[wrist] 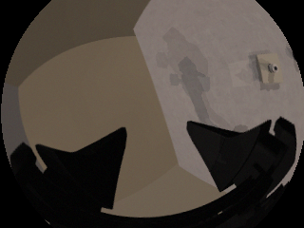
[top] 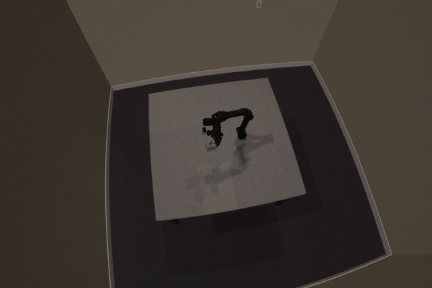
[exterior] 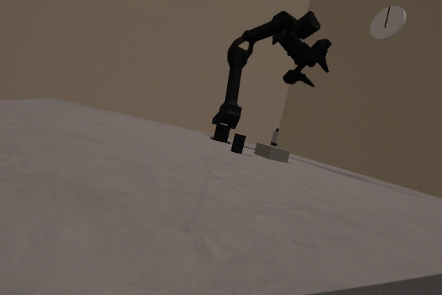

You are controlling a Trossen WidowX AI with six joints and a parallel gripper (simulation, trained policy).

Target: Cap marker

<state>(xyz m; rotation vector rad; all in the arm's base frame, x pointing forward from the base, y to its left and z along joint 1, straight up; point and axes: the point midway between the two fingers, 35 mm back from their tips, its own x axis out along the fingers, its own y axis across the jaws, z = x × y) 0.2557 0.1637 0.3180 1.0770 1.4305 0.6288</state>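
My gripper tip is now 310 mm to the left of the black cap, 280 mm above it and 70 mm short of it. From my gripper tip the other things lie so: holder block (280 mm below, 160 mm to the right, 30 mm ahead).
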